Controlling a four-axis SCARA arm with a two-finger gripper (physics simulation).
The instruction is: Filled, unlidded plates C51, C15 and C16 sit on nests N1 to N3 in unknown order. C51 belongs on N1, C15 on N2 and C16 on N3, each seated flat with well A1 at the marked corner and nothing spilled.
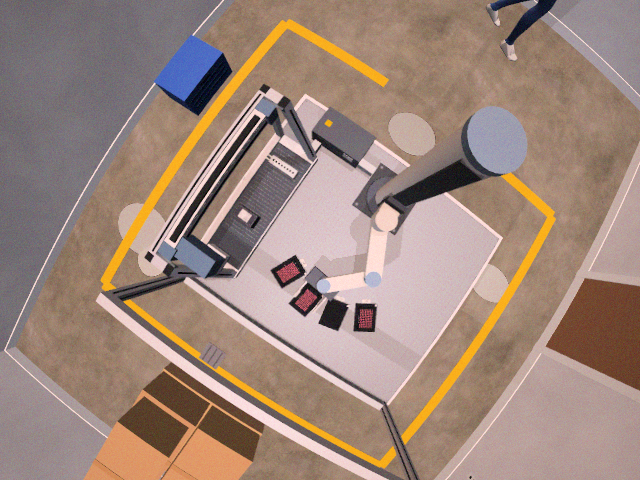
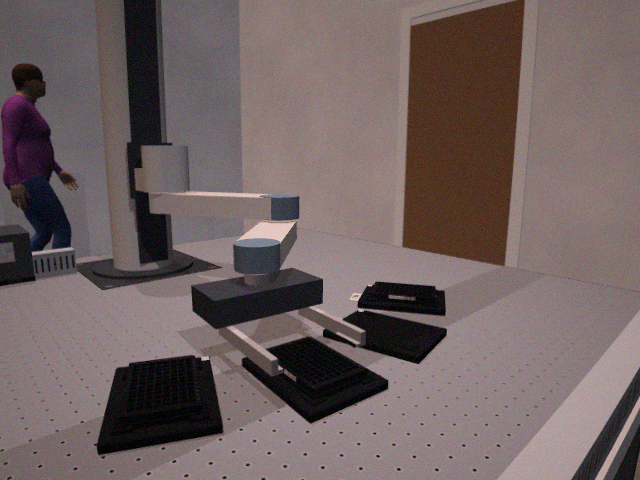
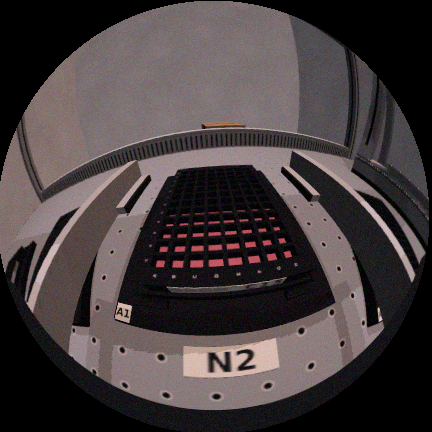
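Where they show: gripper, fingertip midpoint: point(image 1: 303, 304) point(image 2: 322, 352) point(image 3: 215, 159); arm's base, origin of the base link: point(image 2: 144, 270).
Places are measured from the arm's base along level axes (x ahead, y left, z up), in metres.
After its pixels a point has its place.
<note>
A black plate with pink-filled wells point(image 1: 306, 298) @[x 0.720, y -0.063, z 0.037 m] point(image 2: 317, 361) @[x 0.739, y -0.056, z 0.039 m] point(image 3: 215, 235) @[x 0.695, y -0.050, z 0.039 m] sits on nest N2 point(image 3: 225, 317) @[x 0.657, y -0.049, z 0.025 m] and looks level; its label is too small to read. The column letters start at the left, beside the nest's A1 tag point(image 3: 123, 312) @[x 0.661, y 0.004, z 0.025 m]. My gripper point(image 2: 316, 352) @[x 0.753, y -0.060, z 0.058 m] point(image 3: 215, 159) @[x 0.753, y -0.060, z 0.058 m] is open and empty, low over this plate, one finger on each side with a gap. Another filled plate point(image 1: 365, 317) @[x 0.624, y 0.273, z 0.038 m] point(image 2: 402, 290) @[x 0.628, y 0.278, z 0.037 m] sits on N1, and a third point(image 1: 287, 271) @[x 0.655, y -0.233, z 0.037 m] point(image 2: 162, 384) @[x 0.662, y -0.229, z 0.038 m] on N3. Which plate is which cannot be told.
A flat black nest without a plate point(image 1: 333, 314) @[x 0.713, y 0.116, z 0.025 m] point(image 2: 395, 335) @[x 0.738, y 0.112, z 0.025 m] lies between the N1 and N2 nests, near one finger. The arm's column point(image 1: 434, 160) @[x 0.045, y -0.060, z 0.726 m] point(image 2: 113, 155) @[x 0.032, y -0.067, z 0.302 m] stands behind. A dark grey device point(image 1: 343, 134) @[x -0.113, y -0.401, z 0.128 m] and a gantry frame point(image 1: 217, 175) @[x 0.434, y -0.632, z 0.520 m] stand along the table's edges.
</note>
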